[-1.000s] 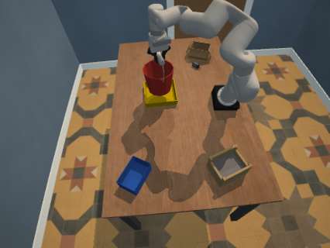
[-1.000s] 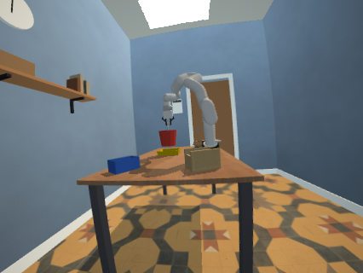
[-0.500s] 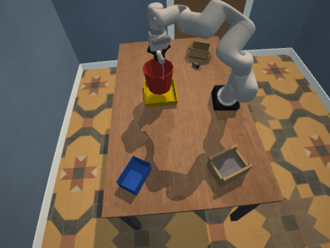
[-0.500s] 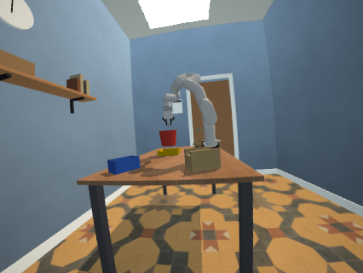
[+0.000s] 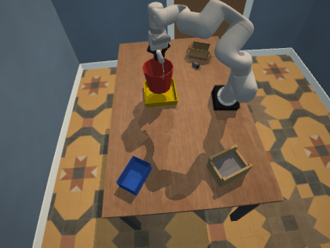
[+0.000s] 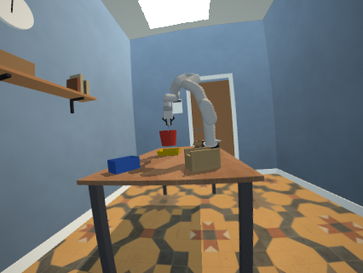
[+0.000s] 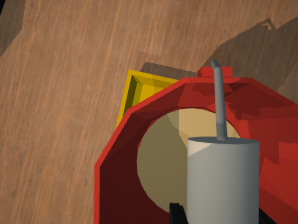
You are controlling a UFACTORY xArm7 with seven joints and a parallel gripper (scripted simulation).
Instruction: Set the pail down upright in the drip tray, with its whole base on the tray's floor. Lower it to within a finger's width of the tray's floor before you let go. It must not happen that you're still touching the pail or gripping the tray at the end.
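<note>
My gripper is now 3 cm above the wire handle. Round my hand: dark object 28 cm behind, 27 cm to the right, 30 cm below; then yellow drip tray 1 cm ahead, 31 cm below; then cardboard box 32 cm behind, 42 cm to the right, 27 cm below.
</note>
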